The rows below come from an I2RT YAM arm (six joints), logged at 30 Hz.
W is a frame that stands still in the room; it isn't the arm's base.
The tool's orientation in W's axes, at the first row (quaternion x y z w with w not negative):
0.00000 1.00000 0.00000 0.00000
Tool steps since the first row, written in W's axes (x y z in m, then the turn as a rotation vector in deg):
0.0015 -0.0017 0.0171 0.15 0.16 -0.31
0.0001 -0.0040 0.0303 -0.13 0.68 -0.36
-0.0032 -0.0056 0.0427 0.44 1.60 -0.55
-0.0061 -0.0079 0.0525 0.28 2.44 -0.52
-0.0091 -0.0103 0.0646 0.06 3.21 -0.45
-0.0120 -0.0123 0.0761 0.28 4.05 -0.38
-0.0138 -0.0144 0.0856 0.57 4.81 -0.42
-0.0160 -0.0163 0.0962 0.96 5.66 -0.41
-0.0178 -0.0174 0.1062 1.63 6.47 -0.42
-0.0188 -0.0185 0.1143 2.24 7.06 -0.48
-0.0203 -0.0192 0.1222 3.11 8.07 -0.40
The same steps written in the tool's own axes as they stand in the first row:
-0.0015 -0.0017 -0.0171 -0.15 0.16 0.31
-0.0001 -0.0040 -0.0303 0.13 0.68 0.36
0.0032 -0.0056 -0.0427 -0.44 1.60 0.55
0.0061 -0.0079 -0.0525 -0.28 2.44 0.52
0.0091 -0.0103 -0.0646 -0.06 3.21 0.45
0.0120 -0.0123 -0.0761 -0.28 4.05 0.38
0.0138 -0.0144 -0.0856 -0.57 4.81 0.42
0.0160 -0.0163 -0.0962 -0.96 5.66 0.41
0.0178 -0.0174 -0.1062 -1.63 6.47 0.42
0.0188 -0.0185 -0.1143 -2.24 7.06 0.48
0.0203 -0.0192 -0.1222 -3.11 8.07 0.40

